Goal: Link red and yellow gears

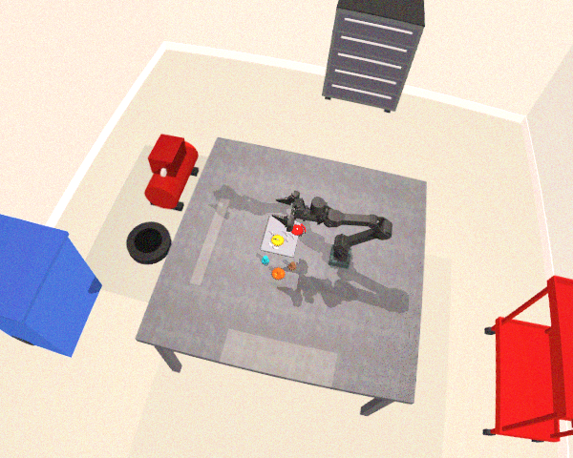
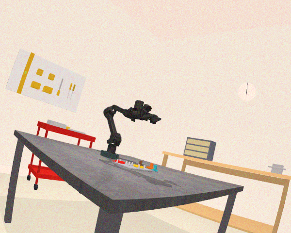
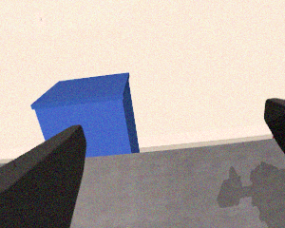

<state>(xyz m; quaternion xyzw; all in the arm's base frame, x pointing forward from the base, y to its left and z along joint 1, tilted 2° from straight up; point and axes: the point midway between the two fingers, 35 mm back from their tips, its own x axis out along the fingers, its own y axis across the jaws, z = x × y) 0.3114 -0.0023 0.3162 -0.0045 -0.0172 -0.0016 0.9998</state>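
The orange gear is 70 mm behind my gripper tip, 150 mm to the left of it and 330 mm below it. The rest, counted from my gripper tip: white arrow (10 mm behind, 340 mm below); then cyan gear (10 mm ahead, 90 mm to the left, 330 mm below); then yellow gear (30 mm behind, 30 mm to the right, 330 mm below).
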